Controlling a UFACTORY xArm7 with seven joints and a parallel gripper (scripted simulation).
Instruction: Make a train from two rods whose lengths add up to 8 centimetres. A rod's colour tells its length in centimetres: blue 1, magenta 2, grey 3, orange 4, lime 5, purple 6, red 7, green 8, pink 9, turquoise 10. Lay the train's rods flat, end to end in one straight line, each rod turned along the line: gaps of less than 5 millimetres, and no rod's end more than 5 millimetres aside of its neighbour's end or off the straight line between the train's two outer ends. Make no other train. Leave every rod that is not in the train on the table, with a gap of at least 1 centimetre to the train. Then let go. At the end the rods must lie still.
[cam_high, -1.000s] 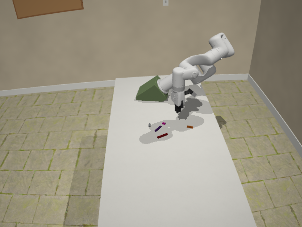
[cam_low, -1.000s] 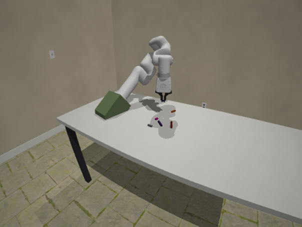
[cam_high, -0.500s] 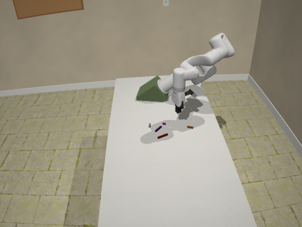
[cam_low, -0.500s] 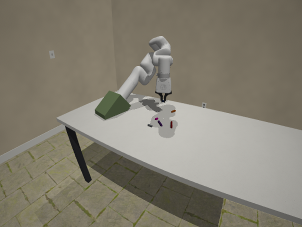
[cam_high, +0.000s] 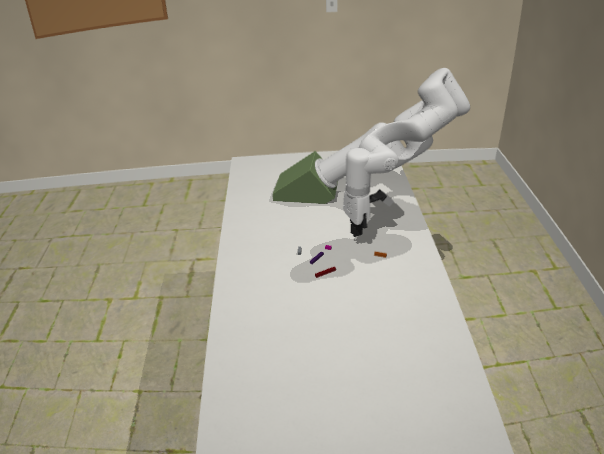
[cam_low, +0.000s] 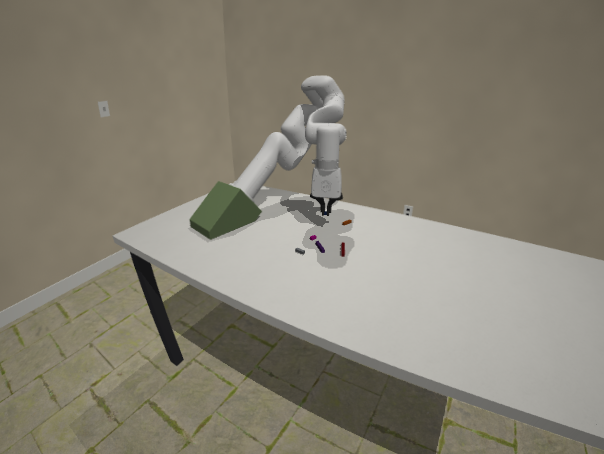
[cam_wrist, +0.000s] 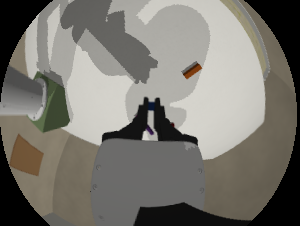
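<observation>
The red rod lies 14 cm ahead of my hand, 9 cm to the right of it and 7 cm below it. Also, from my hand: magenta rod: 9 cm to the right, 7 cm below, 2 cm ahead; orange rod: 8 cm to the left, 7 cm below, 4 cm ahead; blue rod: 2 cm below.
</observation>
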